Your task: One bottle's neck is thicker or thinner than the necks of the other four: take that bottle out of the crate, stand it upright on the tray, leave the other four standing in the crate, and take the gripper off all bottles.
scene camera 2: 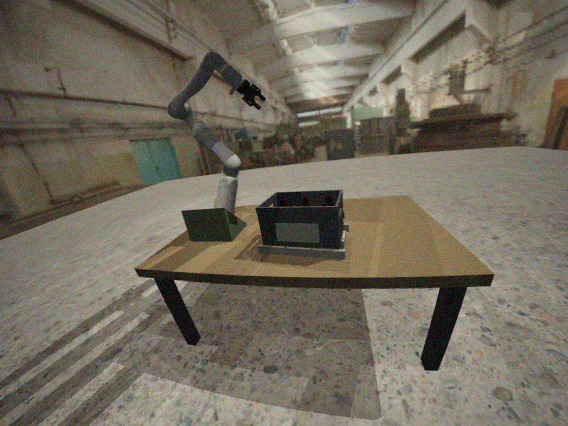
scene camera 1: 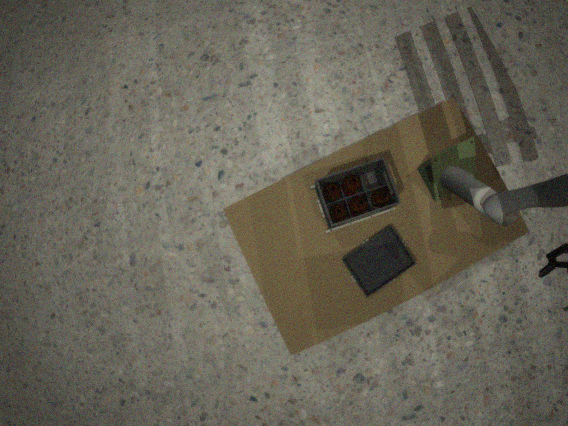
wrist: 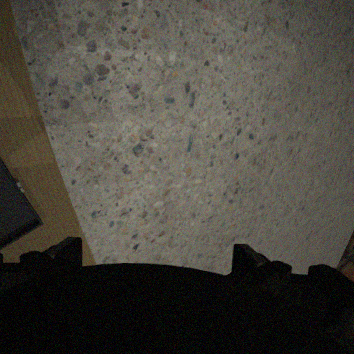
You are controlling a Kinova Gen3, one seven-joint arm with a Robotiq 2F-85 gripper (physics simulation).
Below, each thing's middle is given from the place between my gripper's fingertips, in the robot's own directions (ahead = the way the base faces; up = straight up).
My gripper is now 570 mm above the dark flat tray (scene camera 1: 378, 261), 260 mm short of it and 160 mm to the left of it.
